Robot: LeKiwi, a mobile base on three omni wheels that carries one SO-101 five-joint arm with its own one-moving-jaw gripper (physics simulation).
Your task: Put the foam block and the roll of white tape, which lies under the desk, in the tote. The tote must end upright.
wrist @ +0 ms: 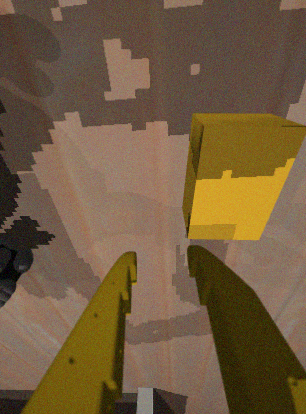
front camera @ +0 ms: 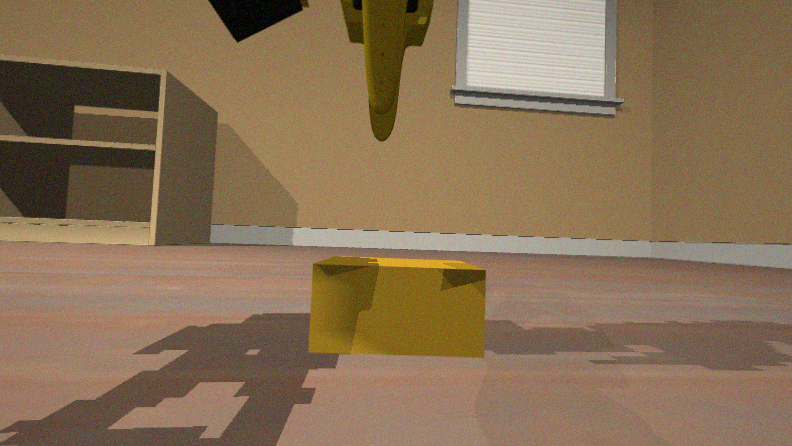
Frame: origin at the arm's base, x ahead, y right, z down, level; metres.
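Where they show: end effector, tool point: (wrist: 136, 263) (front camera: 381, 104).
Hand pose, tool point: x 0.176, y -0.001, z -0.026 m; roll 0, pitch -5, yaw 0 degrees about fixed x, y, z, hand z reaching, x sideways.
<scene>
Things, the pixels of their top centre, and the offset from my tool point. "spot": a spot on its surface instead. Level surfaces: height alone.
- yellow foam block, middle of its top: (front camera: 398, 261) (wrist: 236, 193) dx +0.064, dy +0.012, dz +0.070 m
- window, surface spot: (front camera: 534, 49) spot: dx +1.442, dy +0.757, dz -0.966 m
- wooden floor, its level: dz +0.115 m
The yellow foam block (front camera: 410, 310) (wrist: 240, 175) rests on the floor, in the middle of the front camera view and at the upper right of the wrist view. My gripper (wrist: 162, 252) is open by a narrow gap, with nothing between its jaws. In the front camera view the tip of a jaw hangs above the block, apart from it. In the wrist view the block lies past the jaw tips and to the right, beyond the right jaw. The roll of white tape, the desk and the tote do not show in either view.
A wooden shelf unit (front camera: 157, 166) stands at the left by the back wall. A window (front camera: 534, 49) with a white blind is in the wall. Jagged shadows lie on the wooden floor (front camera: 399, 398). A dark round part (wrist: 20, 260) shows at the wrist view's left edge.
</scene>
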